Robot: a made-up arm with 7 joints. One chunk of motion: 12 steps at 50 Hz.
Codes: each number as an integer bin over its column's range. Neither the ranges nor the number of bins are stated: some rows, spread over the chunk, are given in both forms.
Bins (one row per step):
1: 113 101 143 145 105 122 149
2: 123 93 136 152 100 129 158
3: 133 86 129 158 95 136 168
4: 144 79 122 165 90 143 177
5: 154 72 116 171 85 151 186
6: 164 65 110 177 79 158 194
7: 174 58 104 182 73 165 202
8: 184 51 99 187 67 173 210
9: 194 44 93 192 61 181 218
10: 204 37 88 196 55 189 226
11: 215 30 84 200 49 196 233
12: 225 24 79 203 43 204 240
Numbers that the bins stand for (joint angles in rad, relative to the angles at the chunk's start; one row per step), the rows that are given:
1: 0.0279 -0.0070 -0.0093 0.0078 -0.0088 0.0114 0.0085
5: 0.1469 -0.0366 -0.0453 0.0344 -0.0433 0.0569 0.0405
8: 0.2340 -0.0580 -0.0680 0.0507 -0.0744 0.0914 0.0612
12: 0.3529 -0.0855 -0.0947 0.0670 -0.1158 0.1400 0.0871
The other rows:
2: 0.0569 -0.0152 -0.0187 0.0150 -0.0175 0.0224 0.0163
3: 0.0860 -0.0223 -0.0280 0.0211 -0.0261 0.0333 0.0249
4: 0.1179 -0.0295 -0.0373 0.0282 -0.0347 0.0443 0.0327
6: 0.1759 -0.0437 -0.0533 0.0405 -0.0537 0.0678 0.0474
7: 0.2049 -0.0509 -0.0613 0.0456 -0.0640 0.0788 0.0543
9: 0.2630 -0.0651 -0.0760 0.0558 -0.0847 0.1039 0.0681
10: 0.2920 -0.0723 -0.0827 0.0598 -0.0951 0.1165 0.0750
11: 0.3239 -0.0794 -0.0880 0.0639 -0.1055 0.1275 0.0810

